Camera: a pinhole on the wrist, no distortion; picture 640 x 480 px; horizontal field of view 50.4 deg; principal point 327.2 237.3 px. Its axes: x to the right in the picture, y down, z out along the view. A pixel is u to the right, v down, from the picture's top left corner.
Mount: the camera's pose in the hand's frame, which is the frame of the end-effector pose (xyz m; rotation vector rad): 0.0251 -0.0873 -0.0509 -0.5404 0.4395 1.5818
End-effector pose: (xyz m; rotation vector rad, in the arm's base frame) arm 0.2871 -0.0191 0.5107 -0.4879 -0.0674 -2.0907
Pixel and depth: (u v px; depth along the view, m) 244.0 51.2 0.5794
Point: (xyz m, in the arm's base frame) 0.5372 -0.1311 0.9623
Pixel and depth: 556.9 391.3 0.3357
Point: 0.5329 -0.0213 0.5931
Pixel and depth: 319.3 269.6 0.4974
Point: 0.5769 -0.0095 0.7956
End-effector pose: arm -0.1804 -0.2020 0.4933 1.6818 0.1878 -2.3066
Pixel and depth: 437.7 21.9 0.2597
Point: -0.2996 -0.3503 0.4630
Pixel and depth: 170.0 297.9 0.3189
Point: -0.3905 -0.2981 0.5979
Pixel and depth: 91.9 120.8 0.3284
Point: -0.4518 -0.3008 0.5267
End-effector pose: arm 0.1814 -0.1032 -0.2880 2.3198 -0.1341 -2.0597
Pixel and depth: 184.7 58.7 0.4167
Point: -0.1501 -0.1934 -0.4247
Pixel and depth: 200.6 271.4 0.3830
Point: -0.1227 -0.1665 -0.2964
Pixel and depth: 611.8 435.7 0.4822
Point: -0.0674 -0.4245 -0.1244
